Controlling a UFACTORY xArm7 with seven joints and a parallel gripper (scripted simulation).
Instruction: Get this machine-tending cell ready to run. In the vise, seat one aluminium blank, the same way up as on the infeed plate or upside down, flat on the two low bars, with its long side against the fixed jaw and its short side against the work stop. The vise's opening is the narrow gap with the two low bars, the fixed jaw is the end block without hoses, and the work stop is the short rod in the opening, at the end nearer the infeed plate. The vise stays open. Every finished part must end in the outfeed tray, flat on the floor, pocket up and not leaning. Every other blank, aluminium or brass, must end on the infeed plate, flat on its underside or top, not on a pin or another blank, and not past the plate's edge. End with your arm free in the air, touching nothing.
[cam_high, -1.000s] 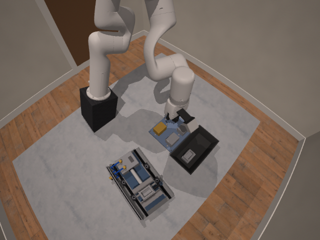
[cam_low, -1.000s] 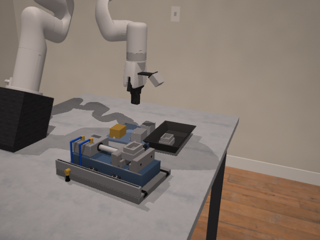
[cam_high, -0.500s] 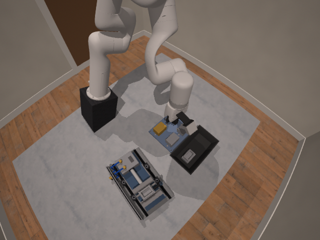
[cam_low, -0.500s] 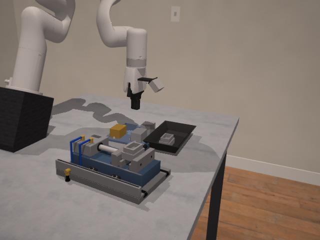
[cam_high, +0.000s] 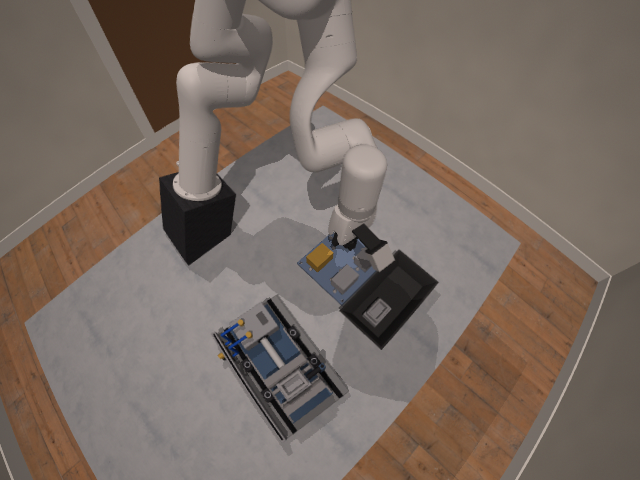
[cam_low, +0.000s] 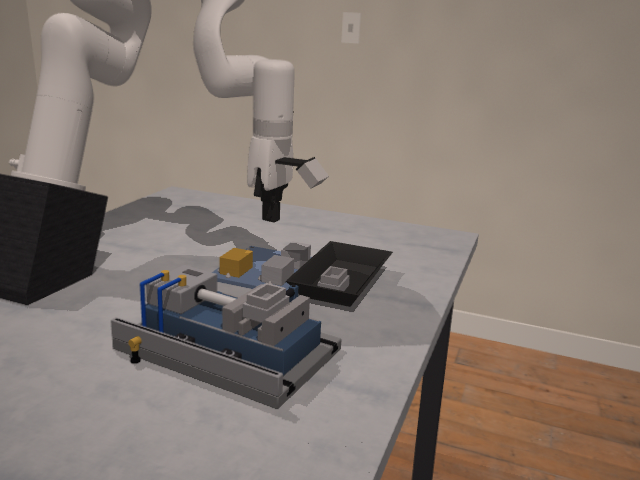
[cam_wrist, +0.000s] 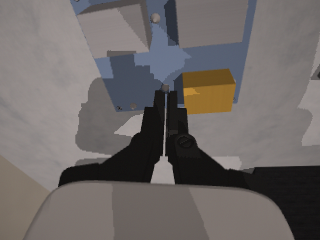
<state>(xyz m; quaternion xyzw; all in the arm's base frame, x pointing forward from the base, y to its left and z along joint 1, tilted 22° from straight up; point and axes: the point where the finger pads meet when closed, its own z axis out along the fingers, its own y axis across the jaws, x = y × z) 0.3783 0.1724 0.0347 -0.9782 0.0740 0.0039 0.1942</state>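
Right now my hand is 100 mm above the brass blank, 50 mm past it and 40 mm to the left of it. From my hand the other things lie so: grey rail (400 mm to the right, 100 mm below, 60 mm ahead); then vise bed (310 mm to the right, 90 mm below, 70 mm ahead); then piston rod (300 mm to the right, 50 mm below, 50 mm ahead).
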